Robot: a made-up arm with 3 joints. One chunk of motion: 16 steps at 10 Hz.
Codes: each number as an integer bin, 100 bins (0 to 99) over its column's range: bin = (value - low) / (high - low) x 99, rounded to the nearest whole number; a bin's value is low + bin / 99 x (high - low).
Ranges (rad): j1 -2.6..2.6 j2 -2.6..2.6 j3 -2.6..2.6
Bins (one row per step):
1: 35 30 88
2: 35 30 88
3: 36 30 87
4: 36 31 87
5: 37 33 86
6: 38 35 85
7: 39 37 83
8: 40 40 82
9: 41 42 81
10: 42 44 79
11: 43 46 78
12: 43 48 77
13: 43 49 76
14: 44 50 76
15: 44 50 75
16: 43 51 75
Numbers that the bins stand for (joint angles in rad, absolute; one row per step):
1: -0.7616 -1.0242 2.0222
2: -0.7616 -1.0242 2.0222
3: -0.7091 -1.0242 1.9697
4: -0.7091 -0.9717 1.9697
5: -0.6566 -0.8667 1.9172
6: -0.6040 -0.7616 1.8646
7: -0.5515 -0.6566 1.7596
8: -0.4990 -0.4990 1.7071
9: -0.4465 -0.3939 1.6545
10: -0.3939 -0.2889 1.5495
11: -0.3414 -0.1838 1.4970
12: -0.3414 -0.0788 1.4444
13: -0.3414 -0.0263 1.3919
14: -0.2889 0.0263 1.3919
15: -0.2889 0.0263 1.3394
16: -0.3414 0.0788 1.3394

